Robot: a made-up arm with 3 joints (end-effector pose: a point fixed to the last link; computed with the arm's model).
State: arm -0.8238 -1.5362 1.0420
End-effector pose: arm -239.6 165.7 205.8 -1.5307 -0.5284 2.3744
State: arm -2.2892 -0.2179 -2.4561
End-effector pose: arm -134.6 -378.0 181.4 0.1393 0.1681 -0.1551
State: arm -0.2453 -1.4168 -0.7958
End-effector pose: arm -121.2 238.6 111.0 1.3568 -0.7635 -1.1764
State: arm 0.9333 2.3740 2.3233
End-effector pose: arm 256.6 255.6 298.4 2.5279 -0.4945 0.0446
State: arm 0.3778 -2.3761 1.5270
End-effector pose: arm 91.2 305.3 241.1 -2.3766 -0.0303 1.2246
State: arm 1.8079 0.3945 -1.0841
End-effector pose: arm 314.6 139.3 265.5 -0.3526 0.1807 -2.9243
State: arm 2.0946 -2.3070 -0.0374
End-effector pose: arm 212.5 -131.3 199.2 3.1004 -0.8338 1.1027
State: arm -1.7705 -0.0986 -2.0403
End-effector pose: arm -279.2 -275.2 195.6 0.0880 0.0446 -0.2678
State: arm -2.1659 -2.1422 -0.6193
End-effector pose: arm -221.7 -128.0 158.1 2.4072 -0.7545 -0.0539
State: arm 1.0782 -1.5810 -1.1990
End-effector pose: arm 227.5 165.9 98.0 1.5817 -0.3718 -2.6530
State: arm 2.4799 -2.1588 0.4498
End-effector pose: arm 171.5 -196.4 211.0 -2.5637 -0.8470 -0.0545
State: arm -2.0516 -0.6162 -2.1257
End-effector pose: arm -215.8 -306.6 131.0 0.5418 0.3094 0.0125
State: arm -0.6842 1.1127 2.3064
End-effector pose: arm -319.1 201.3 273.6 0.9839 -0.6458 2.6357
